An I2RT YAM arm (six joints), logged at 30 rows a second.
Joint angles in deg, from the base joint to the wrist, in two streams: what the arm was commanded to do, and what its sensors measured. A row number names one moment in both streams.
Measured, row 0: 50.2, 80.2, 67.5, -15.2, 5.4, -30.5
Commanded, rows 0 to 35: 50.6, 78.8, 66.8, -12.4, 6.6, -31.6; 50.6, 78.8, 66.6, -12.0, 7.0, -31.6; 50.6, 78.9, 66.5, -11.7, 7.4, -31.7; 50.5, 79.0, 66.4, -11.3, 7.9, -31.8; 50.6, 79.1, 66.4, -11.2, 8.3, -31.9; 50.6, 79.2, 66.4, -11.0, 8.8, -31.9; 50.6, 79.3, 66.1, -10.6, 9.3, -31.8; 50.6, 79.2, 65.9, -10.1, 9.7, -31.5; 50.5, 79.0, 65.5, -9.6, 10.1, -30.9; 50.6, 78.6, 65.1, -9.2, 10.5, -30.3; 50.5, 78.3, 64.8, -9.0, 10.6, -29.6; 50.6, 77.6, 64.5, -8.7, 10.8, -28.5; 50.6, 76.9, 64.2, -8.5, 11.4, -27.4; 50.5, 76.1, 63.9, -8.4, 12.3, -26.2; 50.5, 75.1, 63.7, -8.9, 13.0, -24.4; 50.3, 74.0, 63.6, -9.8, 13.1, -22.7; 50.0, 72.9, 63.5, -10.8, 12.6, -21.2; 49.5, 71.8, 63.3, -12.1, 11.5, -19.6; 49.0, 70.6, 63.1, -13.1, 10.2, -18.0; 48.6, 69.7, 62.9, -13.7, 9.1, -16.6; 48.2, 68.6, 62.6, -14.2, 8.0, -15.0; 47.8, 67.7, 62.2, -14.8, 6.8, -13.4; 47.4, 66.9, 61.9, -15.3, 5.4, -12.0; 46.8, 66.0, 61.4, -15.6, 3.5, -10.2; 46.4, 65.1, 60.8, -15.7, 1.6, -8.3; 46.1, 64.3, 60.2, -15.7, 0.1, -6.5; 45.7, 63.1, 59.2, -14.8, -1.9, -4.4; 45.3, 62.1, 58.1, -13.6, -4.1, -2.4; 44.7, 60.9, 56.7, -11.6, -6.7, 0.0; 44.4, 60.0, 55.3, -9.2, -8.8, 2.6; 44.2, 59.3, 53.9, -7.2, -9.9, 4.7; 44.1, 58.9, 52.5, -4.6, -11.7, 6.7; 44.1, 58.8, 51.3, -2.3, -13.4, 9.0; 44.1, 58.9, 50.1, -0.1, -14.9, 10.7; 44.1, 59.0, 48.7, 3.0, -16.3, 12.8; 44.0, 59.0, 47.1, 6.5, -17.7, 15.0
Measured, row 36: 44.2, 59.5, 49.9, -3.7, -10.5, 5.6
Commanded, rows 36 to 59: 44.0, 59.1, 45.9, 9.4, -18.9, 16.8; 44.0, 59.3, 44.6, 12.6, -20.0, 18.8; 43.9, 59.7, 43.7, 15.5, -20.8, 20.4; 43.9, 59.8, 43.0, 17.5, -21.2, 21.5; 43.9, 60.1, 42.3, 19.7, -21.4, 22.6; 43.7, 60.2, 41.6, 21.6, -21.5, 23.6; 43.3, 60.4, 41.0, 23.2, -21.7, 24.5; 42.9, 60.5, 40.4, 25.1, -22.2, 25.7; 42.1, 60.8, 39.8, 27.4, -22.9, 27.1; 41.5, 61.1, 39.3, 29.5, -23.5, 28.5; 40.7, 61.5, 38.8, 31.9, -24.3, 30.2; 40.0, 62.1, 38.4, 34.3, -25.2, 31.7; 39.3, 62.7, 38.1, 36.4, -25.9, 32.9; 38.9, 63.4, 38.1, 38.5, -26.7, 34.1; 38.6, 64.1, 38.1, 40.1, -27.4, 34.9; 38.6, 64.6, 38.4, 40.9, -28.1, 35.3; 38.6, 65.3, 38.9, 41.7, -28.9, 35.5; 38.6, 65.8, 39.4, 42.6, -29.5, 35.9; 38.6, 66.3, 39.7, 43.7, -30.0, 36.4; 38.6, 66.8, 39.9, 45.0, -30.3, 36.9; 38.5, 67.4, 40.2, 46.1, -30.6, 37.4; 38.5, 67.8, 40.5, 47.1, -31.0, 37.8; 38.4, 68.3, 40.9, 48.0, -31.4, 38.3; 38.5, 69.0, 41.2, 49.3, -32.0, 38.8
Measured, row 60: 38.6, 68.0, 39.1, 41.9, -29.1, 35.8
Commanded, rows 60 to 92: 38.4, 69.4, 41.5, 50.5, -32.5, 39.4; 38.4, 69.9, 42.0, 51.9, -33.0, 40.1; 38.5, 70.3, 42.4, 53.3, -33.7, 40.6; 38.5, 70.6, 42.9, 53.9, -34.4, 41.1; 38.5, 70.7, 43.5, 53.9, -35.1, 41.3; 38.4, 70.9, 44.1, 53.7, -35.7, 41.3; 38.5, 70.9, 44.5, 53.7, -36.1, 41.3; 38.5, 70.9, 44.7, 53.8, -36.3, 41.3; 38.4, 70.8, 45.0, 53.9, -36.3, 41.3; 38.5, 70.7, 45.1, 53.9, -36.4, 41.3; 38.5, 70.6, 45.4, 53.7, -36.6, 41.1; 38.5, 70.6, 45.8, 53.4, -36.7, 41.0; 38.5, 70.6, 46.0, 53.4, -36.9, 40.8; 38.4, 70.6, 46.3, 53.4, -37.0, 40.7; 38.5, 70.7, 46.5, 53.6, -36.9, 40.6; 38.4, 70.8, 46.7, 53.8, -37.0, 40.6; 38.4, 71.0, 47.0, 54.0, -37.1, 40.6; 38.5, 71.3, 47.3, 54.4, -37.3, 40.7; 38.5, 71.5, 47.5, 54.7, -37.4, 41.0; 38.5, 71.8, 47.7, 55.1, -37.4, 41.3; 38.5, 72.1, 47.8, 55.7, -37.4, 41.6; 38.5, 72.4, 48.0, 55.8, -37.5, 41.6; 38.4, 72.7, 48.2, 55.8, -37.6, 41.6; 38.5, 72.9, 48.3, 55.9, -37.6, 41.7; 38.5, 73.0, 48.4, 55.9, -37.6, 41.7; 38.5, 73.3, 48.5, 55.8, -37.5, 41.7; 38.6, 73.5, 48.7, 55.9, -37.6, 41.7; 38.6, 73.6, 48.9, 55.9, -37.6, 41.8; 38.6, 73.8, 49.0, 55.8, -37.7, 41.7; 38.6, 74.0, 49.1, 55.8, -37.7, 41.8; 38.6, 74.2, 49.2, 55.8, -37.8, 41.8; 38.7, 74.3, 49.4, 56.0, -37.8, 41.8; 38.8, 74.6, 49.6, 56.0, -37.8, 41.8
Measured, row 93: 38.6, 74.0, 47.5, 53.3, -37.6, 41.1
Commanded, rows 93 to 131: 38.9, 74.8, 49.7, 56.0, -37.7, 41.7; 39.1, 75.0, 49.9, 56.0, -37.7, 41.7; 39.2, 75.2, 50.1, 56.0, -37.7, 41.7; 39.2, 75.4, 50.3, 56.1, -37.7, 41.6; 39.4, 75.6, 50.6, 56.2, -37.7, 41.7; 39.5, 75.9, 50.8, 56.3, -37.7, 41.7; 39.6, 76.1, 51.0, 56.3, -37.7, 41.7; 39.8, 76.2, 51.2, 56.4, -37.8, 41.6; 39.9, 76.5, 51.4, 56.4, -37.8, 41.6; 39.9, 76.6, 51.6, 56.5, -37.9, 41.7; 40.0, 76.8, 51.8, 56.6, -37.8, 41.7; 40.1, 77.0, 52.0, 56.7, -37.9, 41.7; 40.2, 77.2, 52.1, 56.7, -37.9, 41.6; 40.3, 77.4, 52.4, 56.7, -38.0, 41.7; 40.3, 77.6, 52.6, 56.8, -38.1, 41.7; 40.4, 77.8, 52.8, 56.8, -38.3, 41.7; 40.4, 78.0, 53.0, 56.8, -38.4, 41.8; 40.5, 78.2, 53.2, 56.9, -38.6, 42.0; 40.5, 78.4, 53.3, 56.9, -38.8, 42.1; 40.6, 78.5, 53.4, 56.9, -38.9, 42.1; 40.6, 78.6, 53.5, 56.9, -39.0, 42.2; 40.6, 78.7, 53.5, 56.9, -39.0, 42.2; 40.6, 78.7, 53.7, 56.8, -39.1, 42.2; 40.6, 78.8, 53.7, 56.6, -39.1, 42.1; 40.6, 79.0, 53.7, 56.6, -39.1, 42.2; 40.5, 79.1, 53.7, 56.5, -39.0, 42.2; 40.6, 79.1, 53.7, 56.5, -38.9, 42.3; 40.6, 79.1, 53.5, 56.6, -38.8, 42.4; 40.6, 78.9, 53.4, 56.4, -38.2, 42.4; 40.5, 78.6, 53.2, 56.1, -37.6, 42.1; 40.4, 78.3, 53.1, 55.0, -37.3, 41.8; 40.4, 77.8, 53.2, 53.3, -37.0, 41.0; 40.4, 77.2, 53.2, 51.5, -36.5, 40.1; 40.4, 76.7, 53.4, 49.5, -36.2, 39.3; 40.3, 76.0, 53.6, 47.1, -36.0, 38.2; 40.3, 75.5, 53.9, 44.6, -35.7, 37.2; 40.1, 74.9, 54.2, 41.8, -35.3, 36.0; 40.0, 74.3, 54.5, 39.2, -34.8, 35.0; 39.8, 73.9, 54.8, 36.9, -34.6, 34.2
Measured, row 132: 40.1, 76.8, 52.4, 43.6, -36.3, 38.1
